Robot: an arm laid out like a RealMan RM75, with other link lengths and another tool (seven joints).
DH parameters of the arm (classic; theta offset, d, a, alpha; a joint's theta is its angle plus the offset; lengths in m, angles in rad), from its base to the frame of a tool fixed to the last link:
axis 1: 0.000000 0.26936 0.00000 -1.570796
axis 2: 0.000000 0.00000 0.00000 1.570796
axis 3: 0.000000 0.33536 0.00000 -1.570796
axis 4: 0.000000 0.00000 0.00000 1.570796
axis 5: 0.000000 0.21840 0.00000 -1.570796
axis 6: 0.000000 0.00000 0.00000 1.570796
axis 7: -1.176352 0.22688 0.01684 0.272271
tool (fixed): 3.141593 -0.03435 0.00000 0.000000
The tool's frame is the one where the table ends.
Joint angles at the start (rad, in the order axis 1, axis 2, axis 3, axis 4, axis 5, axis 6, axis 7):
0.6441 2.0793 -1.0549 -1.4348 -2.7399 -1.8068 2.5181
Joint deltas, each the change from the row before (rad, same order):
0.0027 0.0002 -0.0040 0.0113 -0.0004 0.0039 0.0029
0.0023 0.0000 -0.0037 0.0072 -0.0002 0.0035 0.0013
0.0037 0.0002 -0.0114 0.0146 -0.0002 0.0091 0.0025
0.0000 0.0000 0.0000 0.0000 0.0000 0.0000 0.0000
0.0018 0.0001 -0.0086 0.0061 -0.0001 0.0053 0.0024
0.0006 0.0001 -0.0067 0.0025 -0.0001 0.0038 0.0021
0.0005 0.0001 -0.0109 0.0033 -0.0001 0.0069 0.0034
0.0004 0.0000 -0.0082 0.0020 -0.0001 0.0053 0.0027
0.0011 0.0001 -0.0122 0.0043 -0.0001 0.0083 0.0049
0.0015 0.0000 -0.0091 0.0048 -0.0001 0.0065 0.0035
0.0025 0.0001 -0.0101 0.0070 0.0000 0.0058 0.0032
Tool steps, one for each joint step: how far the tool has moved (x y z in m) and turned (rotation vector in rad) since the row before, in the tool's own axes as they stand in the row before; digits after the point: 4 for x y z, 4 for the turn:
0.0007 -0.0006 0.0021 0.0067 0.0009 0.0019
0.0007 0.0001 0.0014 0.0035 0.0005 -0.0009
0.0017 -0.0001 0.0033 0.0074 0.0006 -0.0048
0.0000 0.0000 0.0000 0.0000 0.0000 0.0000
0.0012 0.0002 0.0017 0.0032 -0.0005 -0.0044
0.0008 0.0002 0.0010 0.0013 -0.0010 -0.0035
0.0012 0.0004 0.0016 0.0009 -0.0020 -0.0058
0.0009 0.0004 0.0011 0.0001 -0.0017 -0.0045
0.0015 0.0006 0.0019 0.0006 -0.0024 -0.0056
0.0011 0.0005 0.0016 0.0012 -0.0015 -0.0042
0.0015 0.0002 0.0019 0.0037 -0.0006 -0.0052

